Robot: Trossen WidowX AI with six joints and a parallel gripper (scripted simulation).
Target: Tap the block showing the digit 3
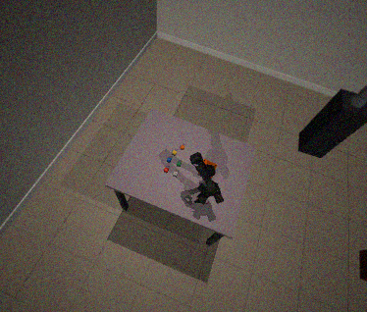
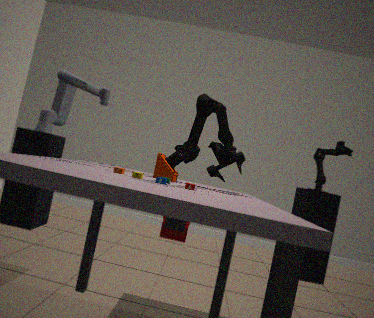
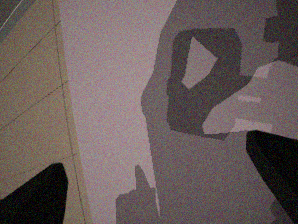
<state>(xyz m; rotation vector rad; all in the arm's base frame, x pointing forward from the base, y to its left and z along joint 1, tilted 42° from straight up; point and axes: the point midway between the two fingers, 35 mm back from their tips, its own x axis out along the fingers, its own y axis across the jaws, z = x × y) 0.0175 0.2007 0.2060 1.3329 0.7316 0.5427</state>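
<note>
Now: gripper tip 22 cm short of the white block, 19 cm to the left of it and 6 cm above it. The rest, counted from my gripper tip: green block 29 cm to the right, 23 cm ahead, 6 cm below; then red block 31 cm ahead, 20 cm to the right, 6 cm below; then blue block 32 cm ahead, 30 cm to the right, 6 cm below.
</note>
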